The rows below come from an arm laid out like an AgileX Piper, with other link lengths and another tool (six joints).
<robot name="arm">
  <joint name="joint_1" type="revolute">
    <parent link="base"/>
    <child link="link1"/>
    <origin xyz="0 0 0.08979"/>
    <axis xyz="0 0 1"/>
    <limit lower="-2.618" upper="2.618"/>
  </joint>
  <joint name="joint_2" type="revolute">
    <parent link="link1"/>
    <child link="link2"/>
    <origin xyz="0 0 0" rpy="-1.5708 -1.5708 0"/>
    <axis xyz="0 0 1"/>
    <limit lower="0" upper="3.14"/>
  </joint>
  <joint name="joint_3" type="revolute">
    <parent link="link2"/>
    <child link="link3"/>
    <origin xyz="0.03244 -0.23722 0" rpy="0 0 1.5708"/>
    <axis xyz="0 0 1"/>
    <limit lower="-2.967" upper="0"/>
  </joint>
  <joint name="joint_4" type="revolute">
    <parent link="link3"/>
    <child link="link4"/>
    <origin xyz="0.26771 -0.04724 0" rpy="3.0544 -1.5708 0"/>
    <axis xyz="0 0 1"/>
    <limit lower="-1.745" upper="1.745"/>
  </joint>
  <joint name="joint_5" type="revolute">
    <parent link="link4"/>
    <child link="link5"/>
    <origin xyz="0 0 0" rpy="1.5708 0 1.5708"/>
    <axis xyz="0 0 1"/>
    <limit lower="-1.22" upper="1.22"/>
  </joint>
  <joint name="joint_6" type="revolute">
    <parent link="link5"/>
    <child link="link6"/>
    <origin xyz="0 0.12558 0" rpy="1.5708 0 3.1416"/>
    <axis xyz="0 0 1"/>
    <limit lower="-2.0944" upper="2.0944"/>
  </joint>
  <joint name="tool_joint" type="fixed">
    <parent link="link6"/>
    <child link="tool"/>
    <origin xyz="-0.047 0.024 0.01" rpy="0.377 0 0.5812"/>
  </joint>
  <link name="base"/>
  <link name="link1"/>
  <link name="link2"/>
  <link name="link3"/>
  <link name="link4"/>
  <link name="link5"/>
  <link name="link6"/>
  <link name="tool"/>
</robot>
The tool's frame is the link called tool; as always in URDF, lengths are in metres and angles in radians.
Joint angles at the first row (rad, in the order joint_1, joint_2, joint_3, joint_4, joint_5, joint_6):
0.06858, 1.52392, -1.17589, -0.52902, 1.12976, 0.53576
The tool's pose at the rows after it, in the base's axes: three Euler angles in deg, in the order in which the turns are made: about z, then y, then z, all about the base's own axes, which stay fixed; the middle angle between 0 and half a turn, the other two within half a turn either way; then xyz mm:
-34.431 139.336 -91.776 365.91 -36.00 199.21
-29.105 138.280 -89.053 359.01 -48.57 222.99
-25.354 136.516 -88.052 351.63 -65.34 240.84
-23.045 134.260 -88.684 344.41 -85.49 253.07
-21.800 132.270 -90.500 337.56 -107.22 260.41
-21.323 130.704 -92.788 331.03 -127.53 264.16
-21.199 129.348 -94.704 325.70 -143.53 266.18
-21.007 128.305 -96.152 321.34 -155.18 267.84
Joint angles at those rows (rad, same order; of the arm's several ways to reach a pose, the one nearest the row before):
0.05271, 1.46088, -1.18657, -0.54575, 1.14073, 0.53120
0.02250, 1.40536, -1.19444, -0.56538, 1.14102, 0.52532
-0.02006, 1.36351, -1.19799, -0.59264, 1.13652, 0.51702
-0.07274, 1.33633, -1.19828, -0.62749, 1.12746, 0.50983
-0.13284, 1.32285, -1.19833, -0.65792, 1.11542, 0.50312
-0.19118, 1.31835, -1.19831, -0.68160, 1.10381, 0.49634
-0.23749, 1.31826, -1.19832, -0.70256, 1.09309, 0.49071
-0.27081, 1.31836, -1.19828, -0.72009, 1.08534, 0.49026

